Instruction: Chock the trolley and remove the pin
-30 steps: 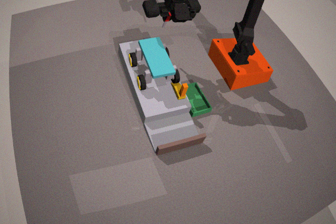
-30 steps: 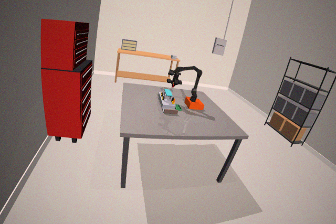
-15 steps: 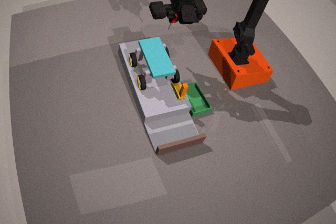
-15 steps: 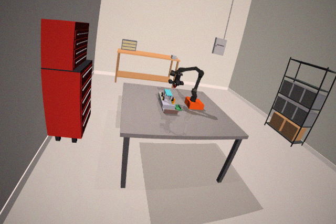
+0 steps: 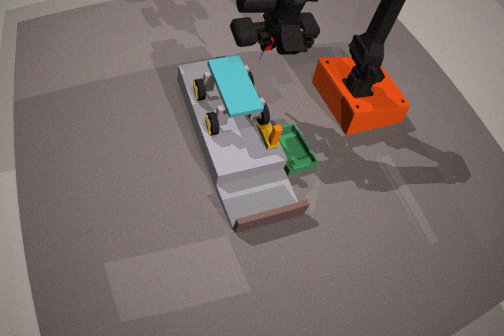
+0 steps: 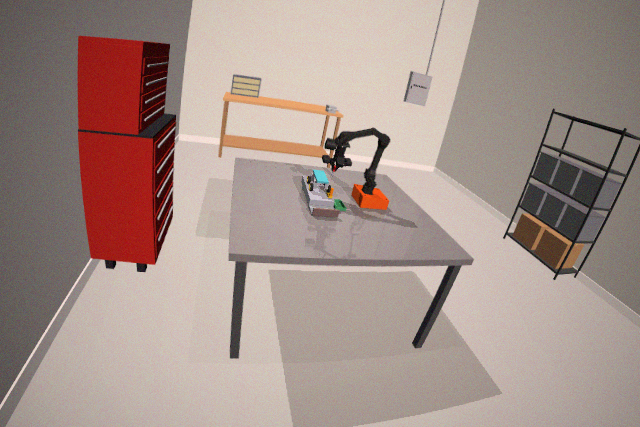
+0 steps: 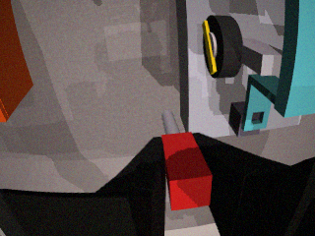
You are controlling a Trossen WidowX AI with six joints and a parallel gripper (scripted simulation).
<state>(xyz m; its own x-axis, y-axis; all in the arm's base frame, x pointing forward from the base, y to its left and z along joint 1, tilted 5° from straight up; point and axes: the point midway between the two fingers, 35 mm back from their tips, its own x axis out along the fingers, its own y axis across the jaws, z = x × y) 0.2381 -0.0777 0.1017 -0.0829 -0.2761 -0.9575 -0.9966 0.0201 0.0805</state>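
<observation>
My gripper tip is now 50 mm short of the yellow chock, 160 mm to the right of it and 90 mm above it. From my gripper tip the other things lie so: trolley 100 mm ahead, 70 mm to the left, 60 mm below; then red-headed stop pin right at my gripper tip; then brown bar 110 mm ahead, 320 mm to the left, 140 mm below.
</observation>
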